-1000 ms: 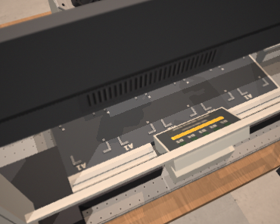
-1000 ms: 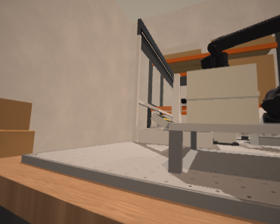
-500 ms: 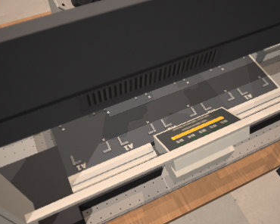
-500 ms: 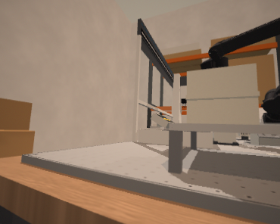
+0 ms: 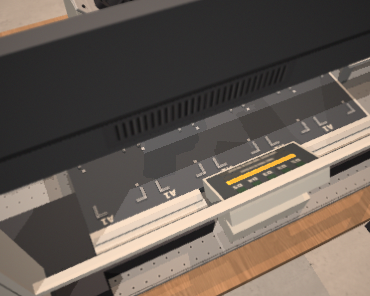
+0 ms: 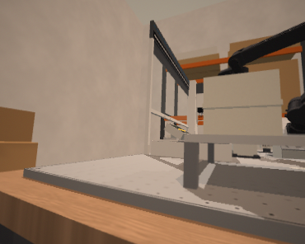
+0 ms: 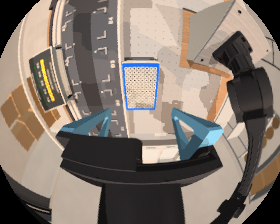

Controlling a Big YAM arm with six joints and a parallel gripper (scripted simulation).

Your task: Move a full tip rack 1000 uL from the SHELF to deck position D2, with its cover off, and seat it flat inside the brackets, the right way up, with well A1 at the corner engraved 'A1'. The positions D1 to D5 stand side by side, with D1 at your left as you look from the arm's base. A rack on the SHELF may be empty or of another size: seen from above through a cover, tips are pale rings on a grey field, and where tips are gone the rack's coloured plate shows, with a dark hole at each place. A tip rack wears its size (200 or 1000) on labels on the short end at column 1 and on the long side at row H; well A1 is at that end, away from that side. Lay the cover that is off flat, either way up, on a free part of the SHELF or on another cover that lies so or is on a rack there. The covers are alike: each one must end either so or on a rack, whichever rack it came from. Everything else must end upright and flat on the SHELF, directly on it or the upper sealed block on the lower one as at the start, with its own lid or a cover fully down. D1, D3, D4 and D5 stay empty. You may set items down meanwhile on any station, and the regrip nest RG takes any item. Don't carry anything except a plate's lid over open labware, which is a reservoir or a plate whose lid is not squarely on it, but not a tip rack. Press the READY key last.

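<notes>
Right now my hand is 13 cm above the blue tip rack, 1 cm to the left of it and 1 cm short of it. Also, from my hand: green key (46 cm to the right, 13 cm behind, 12 cm below); then clear rack cover (40 cm to the left, 12 cm below, 1 cm ahead); then frame post (31 cm ahead, 29 cm to the left, 3 cm above).
</notes>
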